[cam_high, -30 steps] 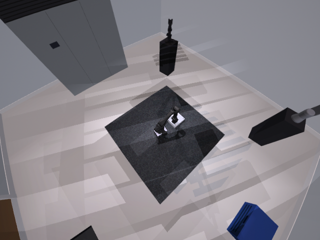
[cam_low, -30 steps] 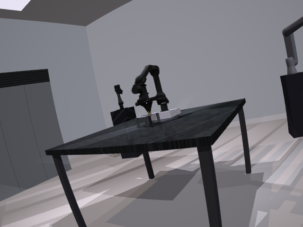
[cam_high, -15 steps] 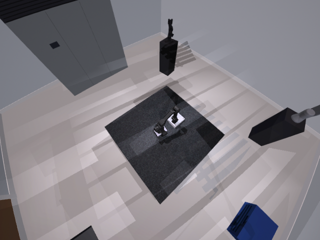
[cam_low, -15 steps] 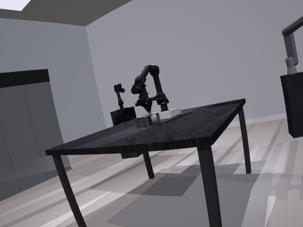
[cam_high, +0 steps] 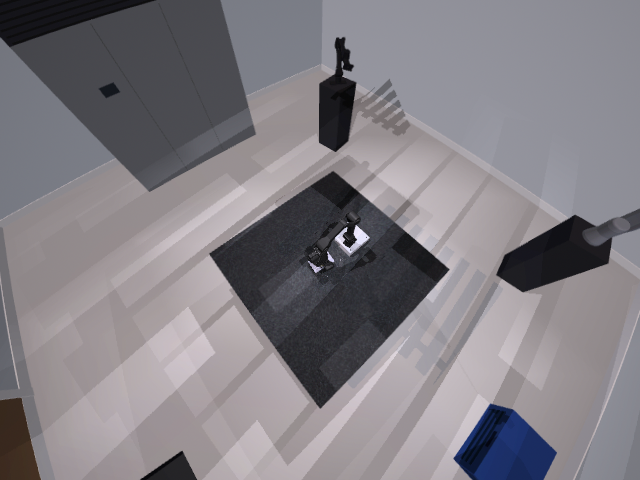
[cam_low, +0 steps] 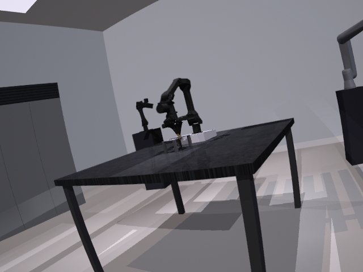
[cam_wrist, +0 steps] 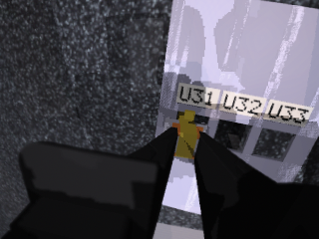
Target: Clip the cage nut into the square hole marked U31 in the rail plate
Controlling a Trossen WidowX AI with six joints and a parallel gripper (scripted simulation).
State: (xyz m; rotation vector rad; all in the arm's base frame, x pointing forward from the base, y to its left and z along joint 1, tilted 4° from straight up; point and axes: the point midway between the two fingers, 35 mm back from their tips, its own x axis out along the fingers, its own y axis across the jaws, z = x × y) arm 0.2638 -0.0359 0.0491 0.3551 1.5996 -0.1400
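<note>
My gripper tip is 1 cm above the yellow cage nut.
</note>
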